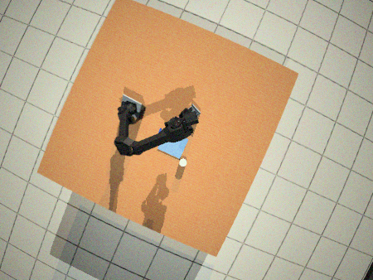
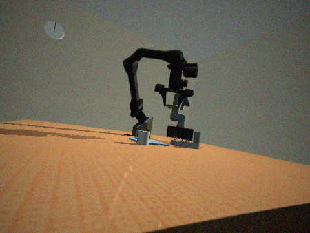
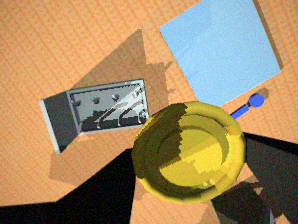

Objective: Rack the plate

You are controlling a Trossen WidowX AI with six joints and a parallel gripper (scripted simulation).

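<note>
My gripper tip is now 40 mm short of the dish rack, 80 mm to the right of it and 160 mm above it. From my gripper tip the other things lie so: blue spoon (100 mm behind, 90 mm to the right, 170 mm below); light blue mat (110 mm to the right, 180 mm below); yellow plate (10 mm above).
</note>
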